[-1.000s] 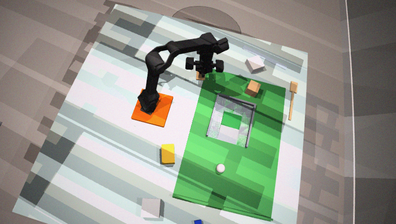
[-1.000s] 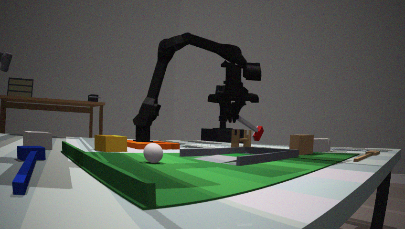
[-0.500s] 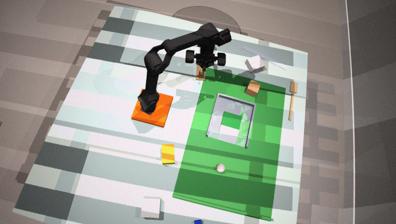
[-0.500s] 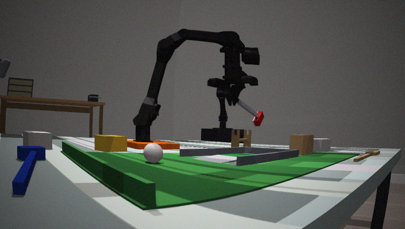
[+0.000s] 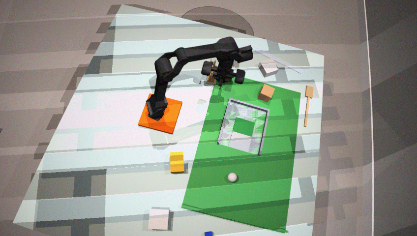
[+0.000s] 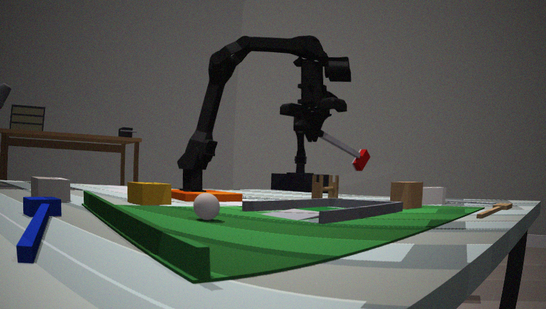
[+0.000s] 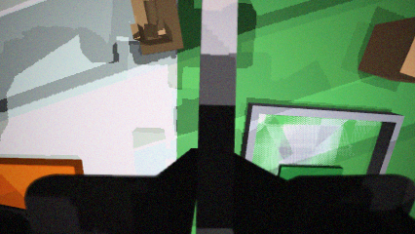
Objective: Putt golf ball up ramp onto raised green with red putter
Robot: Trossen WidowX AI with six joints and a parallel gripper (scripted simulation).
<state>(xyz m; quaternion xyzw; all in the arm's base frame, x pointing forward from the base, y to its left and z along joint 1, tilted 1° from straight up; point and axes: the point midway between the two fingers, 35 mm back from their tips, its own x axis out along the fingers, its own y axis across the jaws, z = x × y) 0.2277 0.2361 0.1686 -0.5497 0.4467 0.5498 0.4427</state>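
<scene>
My gripper tip is 2 cm past the yellow block, 40 cm to the left of it and 13 cm above it. From my gripper tip the other things lie so: wooden stand: 8 cm behind, 11 cm to the left, 12 cm below; then tan block: 23 cm ahead, 13 cm to the left, 12 cm below; then red putter: 3 cm behind, 10 cm to the left.
</scene>
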